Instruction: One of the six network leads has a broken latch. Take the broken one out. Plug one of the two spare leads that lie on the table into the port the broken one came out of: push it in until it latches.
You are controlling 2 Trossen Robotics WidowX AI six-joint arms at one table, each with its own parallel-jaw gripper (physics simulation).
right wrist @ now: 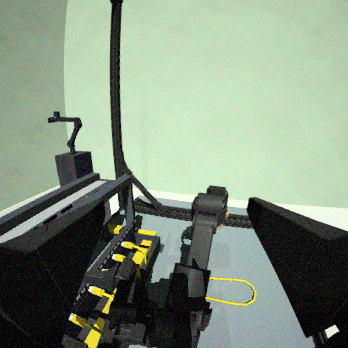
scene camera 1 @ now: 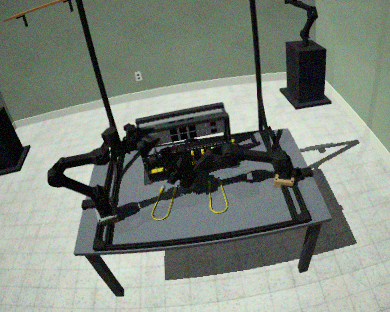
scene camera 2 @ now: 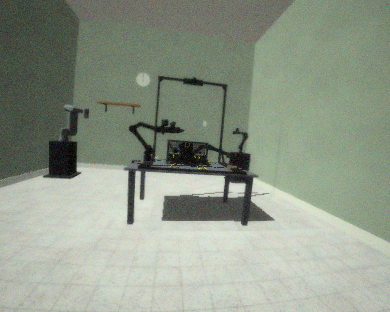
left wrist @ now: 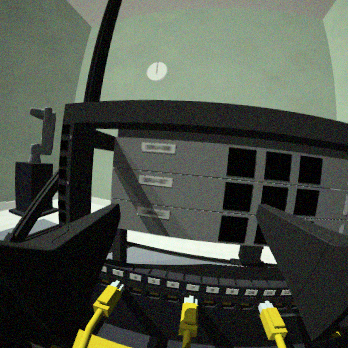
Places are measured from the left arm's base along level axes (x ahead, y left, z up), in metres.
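Pixels of known places: left gripper, between the fingertips: [scene camera 1: 163,144] [left wrist: 189,211]; right gripper, between the fingertips: [right wrist: 177,205] [scene camera 1: 156,133] [scene camera 2: 182,130]; left arm's base, origin of its link: [scene camera 1: 285,174] [scene camera 2: 232,165]; right arm's base, origin of its link: [scene camera 1: 105,212] [scene camera 2: 147,161].
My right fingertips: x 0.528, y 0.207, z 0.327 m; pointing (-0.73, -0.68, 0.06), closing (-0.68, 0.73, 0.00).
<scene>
Ahead of a thing's pixels: the offset from my right fingertips to its top centre. "spot": to the spot under its first point.
Yellow network leads stand in a row before the dark port strip @(spot: dx +0.102, dy -0.177, dz -0.267 m) [left wrist: 172,284]; three plugs with clear tips @(spot: dx +0.133, dy -0.130, dz -0.274 m) [left wrist: 107,298] @(spot: dx +0.075, dy -0.164, dz -0.274 m) [left wrist: 189,315] @(spot: dx +0.015, dy -0.195, dz -0.275 m) [left wrist: 272,320] show low in the left wrist view, and several plugs show in the right wrist view. Which latch is broken cannot be told. Two spare yellow leads lie as loops on the table, one at the left [scene camera 1: 160,219], the other at the right [scene camera 1: 219,212]. My left gripper [left wrist: 189,211] is open and empty, over the leads and facing the rack. My right gripper [right wrist: 177,205] is open and empty, high at the rack's left end in scene camera 1.
A black rack @(dx +0.014, dy -0.258, dz -0.107 m) [left wrist: 210,114] with grey server units @(dx +0.053, dy -0.330, dz -0.127 m) [left wrist: 195,160] stands behind the port strip. The left arm [right wrist: 202,240] reaches across the table in the right wrist view. Black gantry posts [scene camera 1: 95,60] [scene camera 1: 256,60] rise at both sides. A tan block [scene camera 1: 284,180] lies by the left arm's base.
</scene>
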